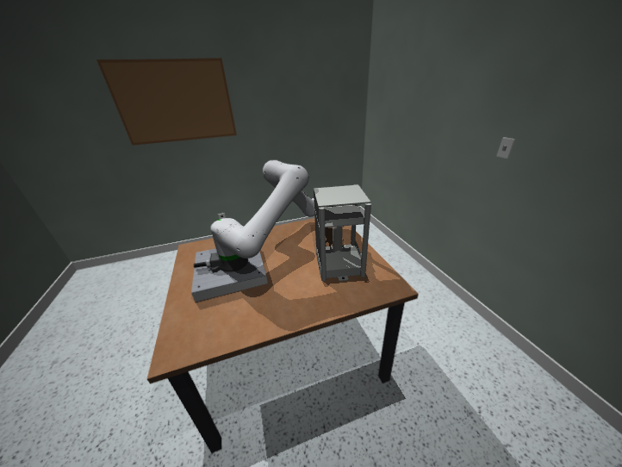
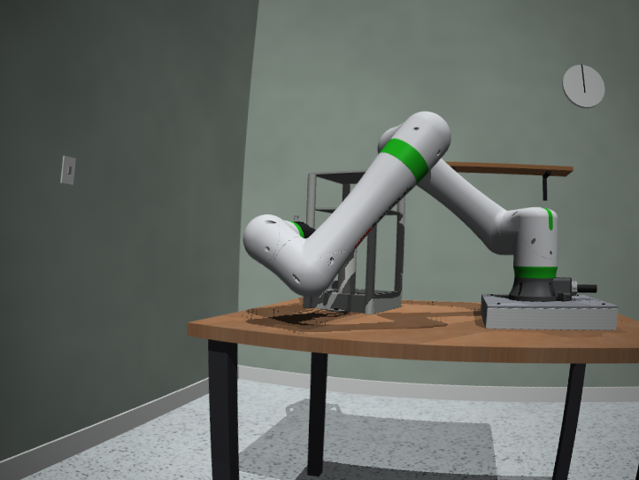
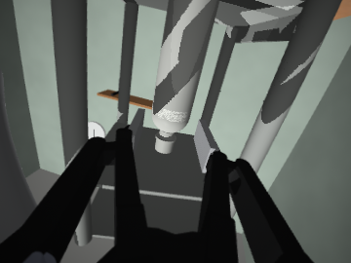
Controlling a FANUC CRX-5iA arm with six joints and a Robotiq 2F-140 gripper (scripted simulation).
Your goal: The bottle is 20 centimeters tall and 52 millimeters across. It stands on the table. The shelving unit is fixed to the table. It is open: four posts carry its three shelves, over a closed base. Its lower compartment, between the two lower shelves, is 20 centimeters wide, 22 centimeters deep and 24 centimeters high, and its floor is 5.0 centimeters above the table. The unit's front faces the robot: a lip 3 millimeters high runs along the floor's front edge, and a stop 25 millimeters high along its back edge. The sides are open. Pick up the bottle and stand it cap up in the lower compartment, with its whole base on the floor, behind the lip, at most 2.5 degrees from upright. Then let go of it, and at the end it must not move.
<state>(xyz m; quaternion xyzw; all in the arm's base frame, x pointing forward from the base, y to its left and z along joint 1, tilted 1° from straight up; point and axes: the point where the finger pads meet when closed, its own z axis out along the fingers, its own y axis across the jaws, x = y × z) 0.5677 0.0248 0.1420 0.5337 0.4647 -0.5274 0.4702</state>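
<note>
My gripper is now 6 cm to the left of the bottle, 1 cm past it and 1 cm above it. From my hand the other things lie so: shelving unit (12 cm to the right, 1 cm behind, 1 cm above).
</note>
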